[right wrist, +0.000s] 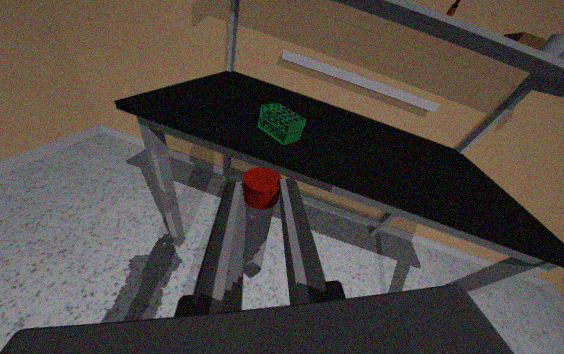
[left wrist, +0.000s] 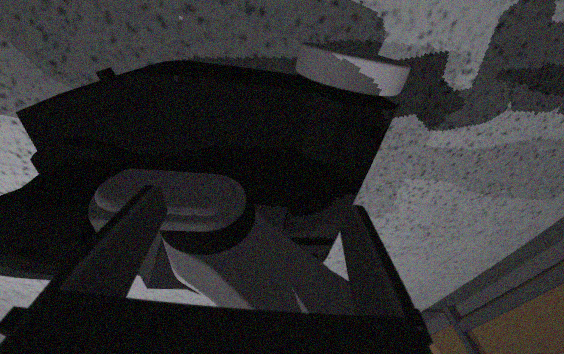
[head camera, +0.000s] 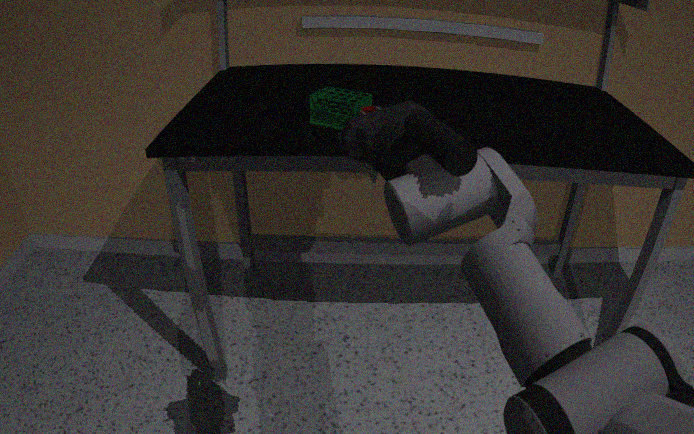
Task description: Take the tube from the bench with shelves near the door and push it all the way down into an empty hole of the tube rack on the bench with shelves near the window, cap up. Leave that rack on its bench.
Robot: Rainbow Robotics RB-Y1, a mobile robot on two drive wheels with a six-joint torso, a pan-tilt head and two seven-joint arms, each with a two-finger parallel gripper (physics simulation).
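Frame: origin at the robot's base, x ahead, y left, z up, level; centimetres.
Seen in the pictures: left gripper, fingertip midpoint: (left wrist: 255,207); right gripper, fingertip midpoint: (right wrist: 262,192) (head camera: 369,114).
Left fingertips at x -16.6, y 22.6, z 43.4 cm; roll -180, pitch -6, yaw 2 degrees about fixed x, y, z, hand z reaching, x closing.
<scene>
Offsets run from my left fingertips to a thing's middle. "spot": to the spot under its first point. Level surfaces: height alone.
The green tube rack {dy -36.8, dx +118.2, dz +51.9 cm} (head camera: 335,108) (right wrist: 281,124) stands on the black bench top {dz +48.0 cm} (head camera: 511,122) (right wrist: 380,165), left of its middle in the head camera view. My right gripper (right wrist: 262,192) is shut on the tube, whose red cap {dy -34.7, dx +68.9, dz +69.0 cm} (head camera: 368,109) (right wrist: 261,187) points up between the fingertips. In the right wrist view the tube is in front of the bench's front edge, apart from the rack. The dark right hand hides part of the rack in the head camera view. My left gripper (left wrist: 255,207) is open, with the robot's own body behind its fingers. Whether the rack's holes are filled is too dark to tell.
A grey shelf {dz +91.8 cm} (right wrist: 450,37) runs above the bench on thin posts. A pale wall strip {spot: dy -71.2, dx +170.8, dz +63.7 cm} (head camera: 419,29) (right wrist: 360,80) is behind the bench. Bench legs {spot: dy +6.4, dx +113.7, dz +10.0 cm} (head camera: 191,266) (right wrist: 162,185) stand on the speckled floor, and the right arm (head camera: 527,307) reaches in from the lower right.
</scene>
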